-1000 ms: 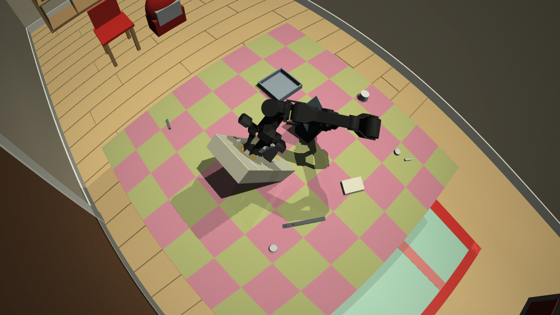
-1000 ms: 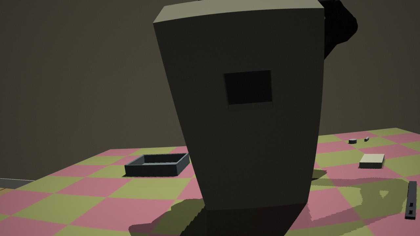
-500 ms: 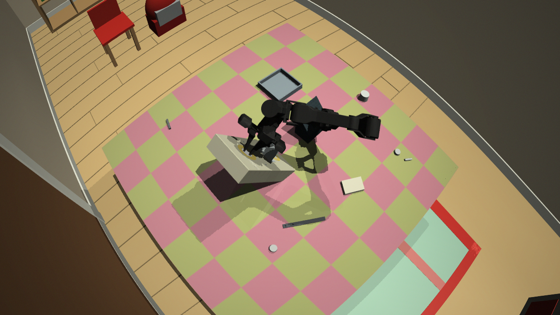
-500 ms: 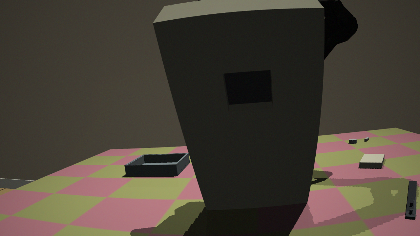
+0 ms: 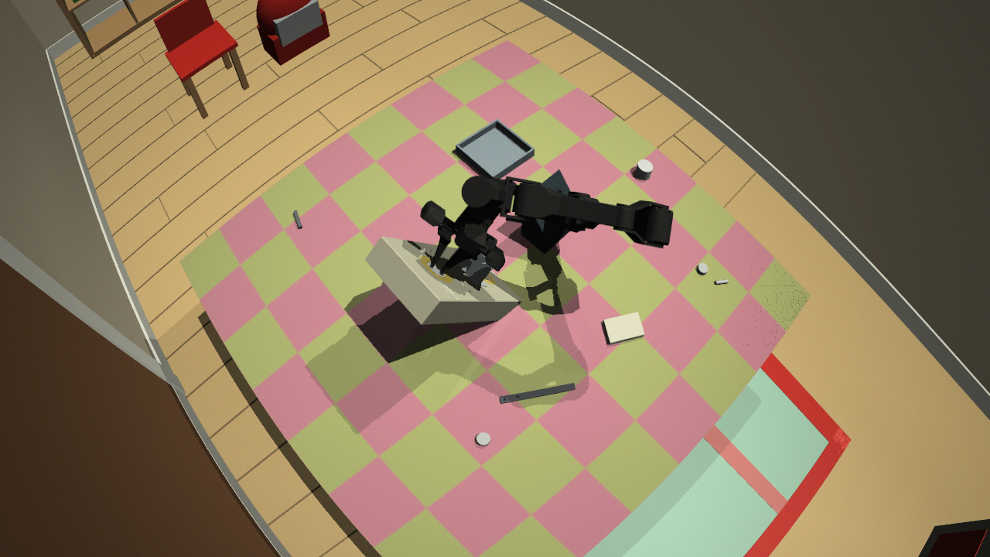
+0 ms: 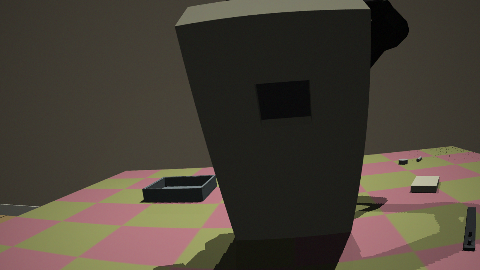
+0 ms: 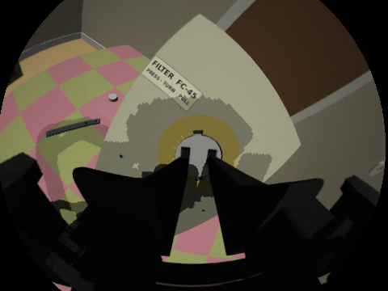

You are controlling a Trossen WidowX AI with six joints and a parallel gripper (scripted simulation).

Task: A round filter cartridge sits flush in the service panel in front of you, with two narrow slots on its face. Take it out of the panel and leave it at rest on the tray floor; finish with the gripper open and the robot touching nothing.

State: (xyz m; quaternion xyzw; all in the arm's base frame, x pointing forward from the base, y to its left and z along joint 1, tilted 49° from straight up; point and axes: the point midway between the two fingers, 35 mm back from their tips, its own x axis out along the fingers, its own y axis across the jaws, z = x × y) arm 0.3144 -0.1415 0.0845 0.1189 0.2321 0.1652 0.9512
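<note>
The round grey filter cartridge is 1 cm below my gripper tip and 1 cm ahead of it. The rest, counted from my gripper tip: olive service panel: 8 cm below, 3 cm behind; cream block: 33 cm to the left, 26 cm behind, 23 cm below; grey tray: 43 cm behind, 24 cm to the right, 23 cm below.
</note>
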